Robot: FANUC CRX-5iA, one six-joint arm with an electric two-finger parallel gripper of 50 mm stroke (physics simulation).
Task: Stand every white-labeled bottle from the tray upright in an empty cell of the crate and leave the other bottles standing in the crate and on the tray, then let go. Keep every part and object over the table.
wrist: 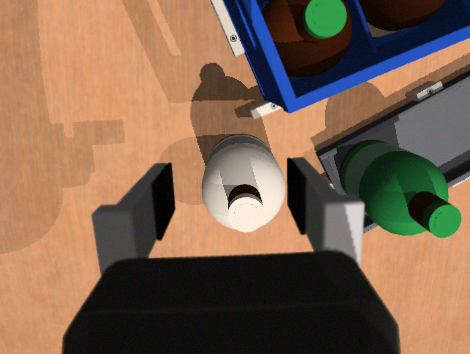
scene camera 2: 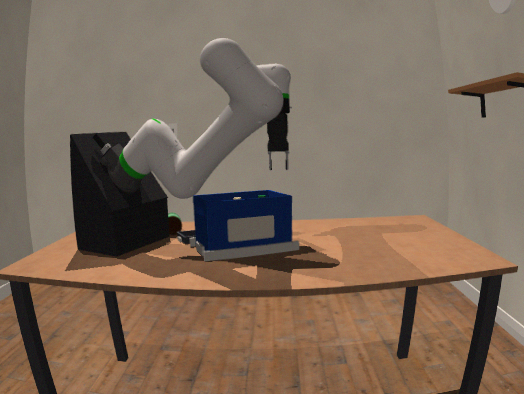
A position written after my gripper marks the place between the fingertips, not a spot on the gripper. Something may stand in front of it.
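I can see my gripper in the wrist view [230, 184], and a white-labeled bottle is visible to me as well, in the wrist view [243, 188]. My gripper also appears in scene camera 2 [278, 169].
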